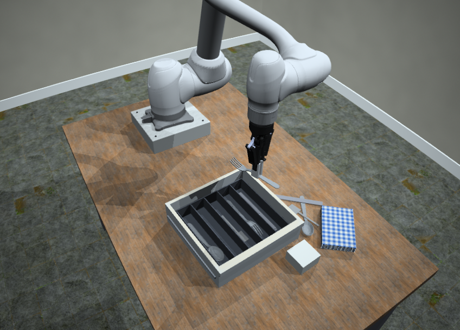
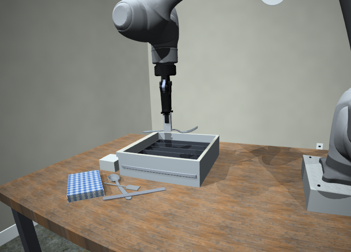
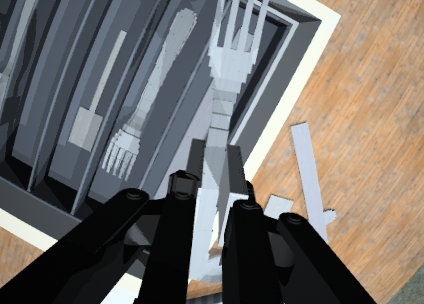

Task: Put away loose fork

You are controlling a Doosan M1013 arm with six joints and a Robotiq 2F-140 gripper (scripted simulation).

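My hand is 50 mm short of the tray, 110 mm to the left of it and 160 mm above it. From my hand the other things lie so: checked napkin stack: 220 mm ahead, 220 mm to the left, 200 mm below; white block: 270 mm ahead, 40 mm to the left, 190 mm below.
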